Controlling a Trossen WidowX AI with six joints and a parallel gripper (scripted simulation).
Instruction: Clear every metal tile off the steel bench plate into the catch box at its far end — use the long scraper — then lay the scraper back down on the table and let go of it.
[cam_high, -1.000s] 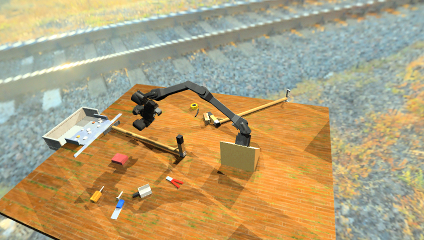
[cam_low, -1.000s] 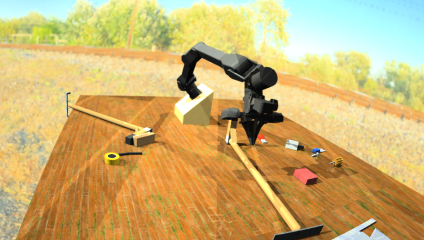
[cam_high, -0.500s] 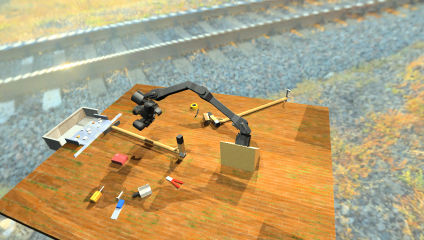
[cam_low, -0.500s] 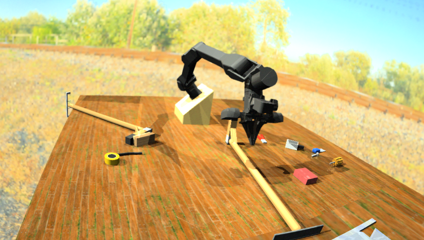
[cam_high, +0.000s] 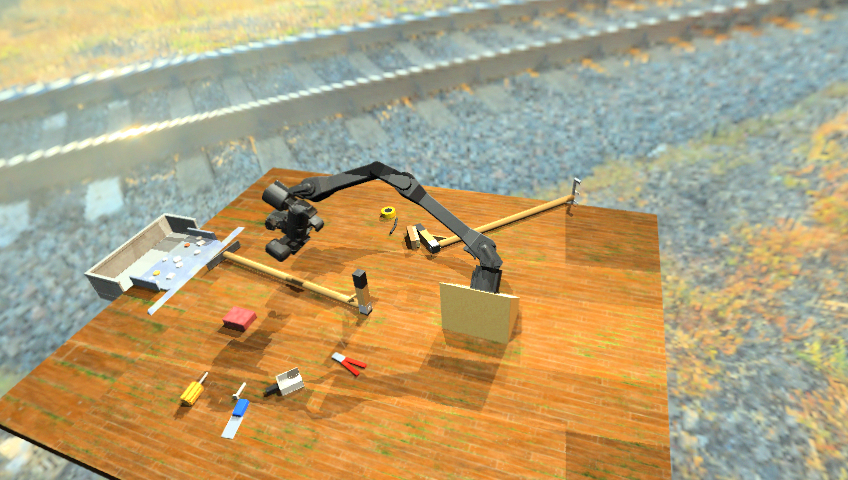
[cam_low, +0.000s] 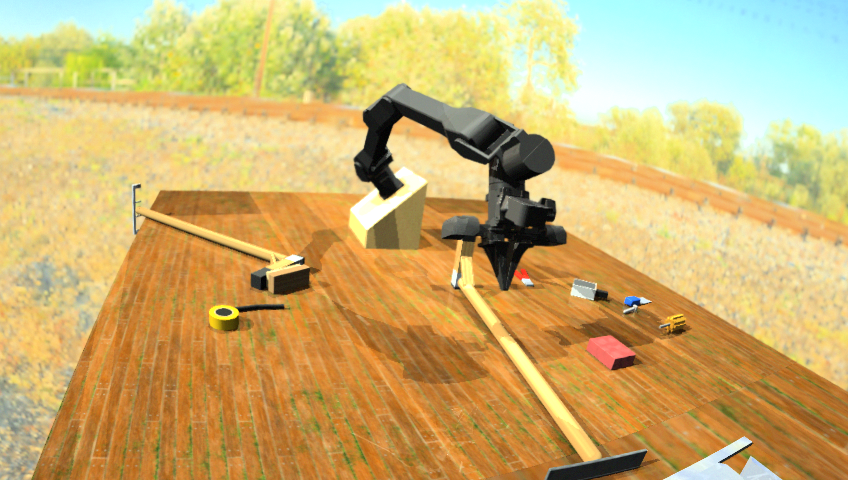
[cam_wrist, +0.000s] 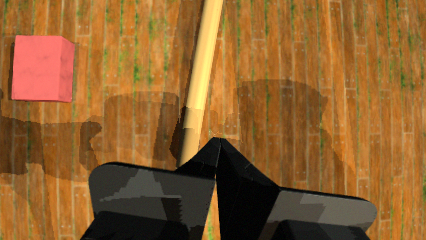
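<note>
Now: the long scraper 20 mm ahead of my gripper tip, 20 mm to the left of it and 40 mm below it. Round my gripper tip: red block: 60 mm ahead, 210 mm to the left, 90 mm below; wooden block: 250 mm behind, 300 mm to the right, 90 mm below; yellow tape roll: 90 mm behind, 410 mm to the right, 100 mm below.
</note>
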